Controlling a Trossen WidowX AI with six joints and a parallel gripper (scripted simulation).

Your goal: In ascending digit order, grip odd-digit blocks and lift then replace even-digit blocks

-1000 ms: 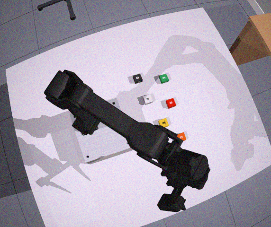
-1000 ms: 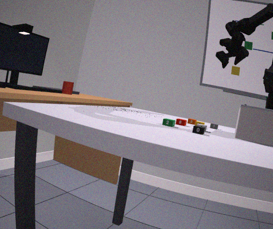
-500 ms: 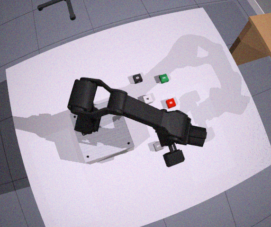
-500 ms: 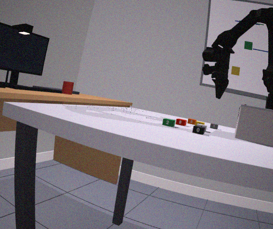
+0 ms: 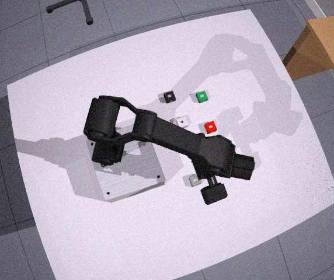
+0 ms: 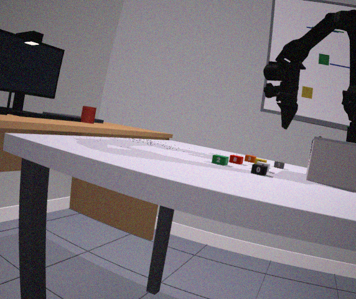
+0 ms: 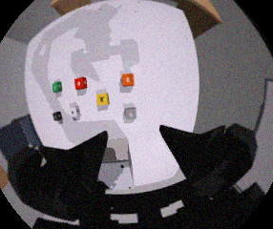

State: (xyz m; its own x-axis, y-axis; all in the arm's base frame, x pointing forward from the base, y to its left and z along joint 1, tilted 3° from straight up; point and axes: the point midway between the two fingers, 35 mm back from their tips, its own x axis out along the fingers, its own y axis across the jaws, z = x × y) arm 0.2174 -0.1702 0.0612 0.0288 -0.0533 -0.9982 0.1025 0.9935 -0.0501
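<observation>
Now: the black block 50 mm ahead of my gripper tip, 290 mm to the left of it and 120 mm below it. The rest, counted from my gripper tip: orange block: 90 mm ahead, 10 mm to the right, 120 mm below; yellow block: 60 mm ahead, 70 mm to the left, 120 mm below; grey block: 120 mm below.
</observation>
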